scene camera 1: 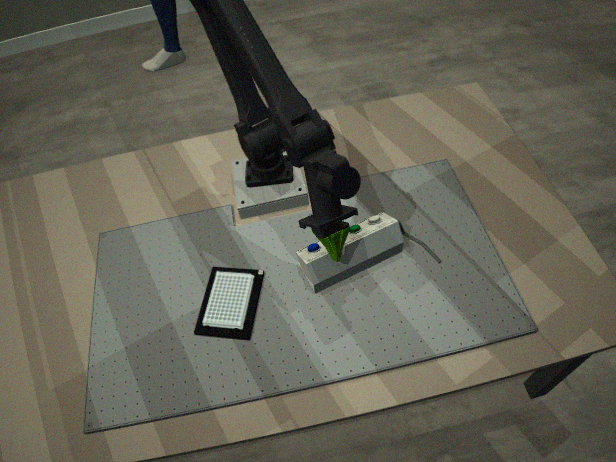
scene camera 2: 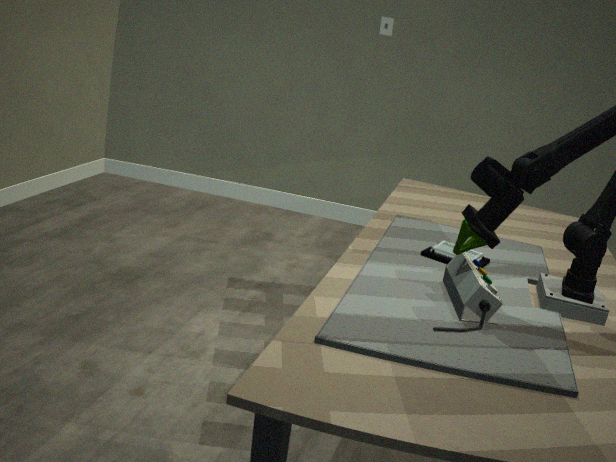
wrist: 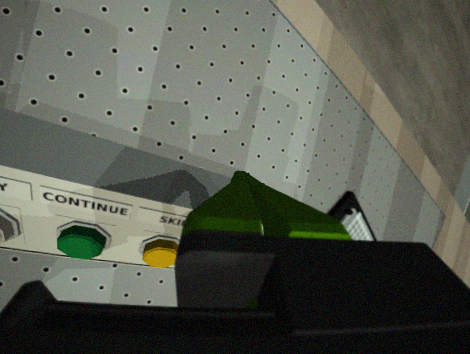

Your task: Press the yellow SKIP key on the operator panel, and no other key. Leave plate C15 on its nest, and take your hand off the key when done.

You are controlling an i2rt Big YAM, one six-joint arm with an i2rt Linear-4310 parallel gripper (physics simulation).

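Places are measured from the arm's base along level axes (x ahead, y up, z right), in metres.
Pixels of known places: gripper, fingertip midpoint: (scene camera 1: 336, 260) (scene camera 2: 454, 253) (wrist: 238, 179); arm's base, link origin: (scene camera 1: 269, 173) (scene camera 2: 577, 292).
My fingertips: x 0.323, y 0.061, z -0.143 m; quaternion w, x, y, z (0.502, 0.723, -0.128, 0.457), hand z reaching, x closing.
Ahead of a thing's pixels: the offset from my fingertips to its top centre. "*": to the spot under its first point.
My gripper (scene camera 1: 338, 260) (scene camera 2: 456, 251) (wrist: 238, 179) is shut and empty, its green fingers pointing down by the upper front edge of the operator panel {dx -0.062, dy -0.006, dz -0.033 m} (scene camera 1: 360, 257) (scene camera 2: 462, 285) (wrist: 120, 240). Whether the tips touch the panel, I cannot tell. The yellow SKIP key {dx -0.072, dy -0.015, dz -0.002 m} (scene camera 2: 482, 271) (wrist: 160, 254) shows beside the fingers in the wrist view, its right edge cut off by the gripper; the tips stand apart from it. In scene camera 1 the fingers hide it. White plate C15 {dx +0.025, dy -0.064, dz +0.235 m} (scene camera 1: 229, 300) (scene camera 2: 446, 245) (wrist: 357, 225) sits on its black nest {* dx +0.035, dy -0.078, dz +0.181 m} (scene camera 1: 254, 302) (wrist: 347, 200).
The panel also has a blue key {dx -0.053, dy -0.015, dz +0.044 m} (scene camera 1: 313, 247) (scene camera 2: 476, 262), a green CONTINUE key {dx -0.092, dy -0.015, dz -0.048 m} (scene camera 1: 354, 228) (scene camera 2: 487, 279) (wrist: 81, 241) and a whitish key {dx -0.111, dy -0.015, dz -0.094 m} (scene camera 1: 374, 219). A cable {* dx -0.070, dy -0.083, dz -0.205 m} (scene camera 1: 425, 245) (scene camera 2: 457, 329) leaves the panel's end. A person's foot (scene camera 1: 165, 60) shows on the floor behind the table.
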